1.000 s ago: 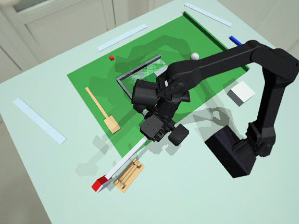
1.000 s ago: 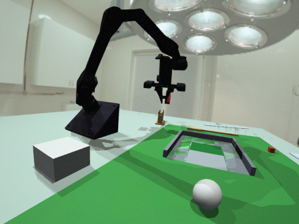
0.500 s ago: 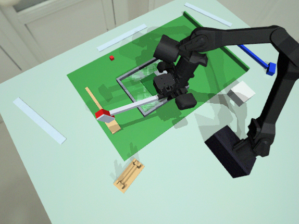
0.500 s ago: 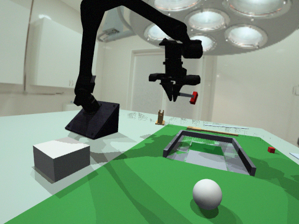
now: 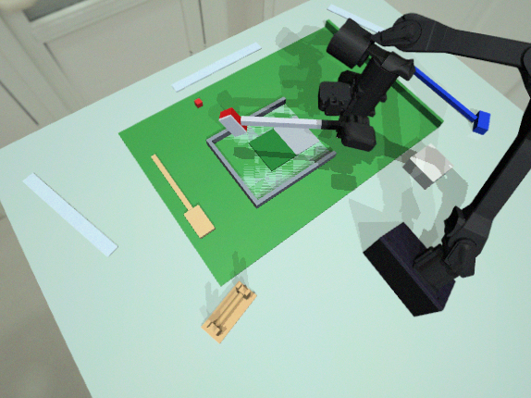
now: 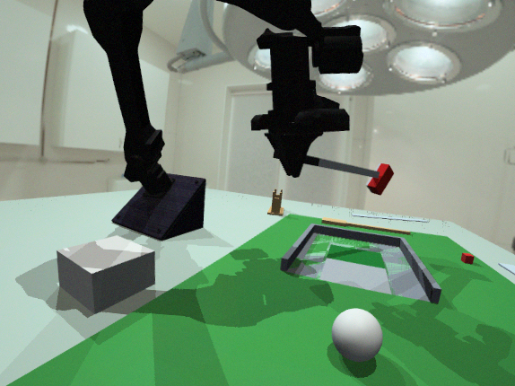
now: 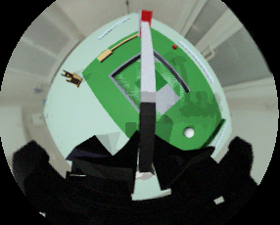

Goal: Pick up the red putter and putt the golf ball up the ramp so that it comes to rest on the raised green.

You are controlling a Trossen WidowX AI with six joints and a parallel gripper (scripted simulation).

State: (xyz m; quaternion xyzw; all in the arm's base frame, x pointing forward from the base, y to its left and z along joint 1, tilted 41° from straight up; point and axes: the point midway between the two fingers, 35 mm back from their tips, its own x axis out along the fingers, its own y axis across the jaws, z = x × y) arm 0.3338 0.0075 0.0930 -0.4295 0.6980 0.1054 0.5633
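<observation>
Now: the white block 20 cm to the right of my gripper tip, 17 cm behind it and 12 cm below it. Also, from my gripper tip: green mat (15 cm ahead, 14 cm below, 1 cm to the left); then red putter (9 cm to the left, 8 cm ahead, 2 cm above); then white golf ball (17 cm to the right, 12 cm below, 11 cm ahead).
</observation>
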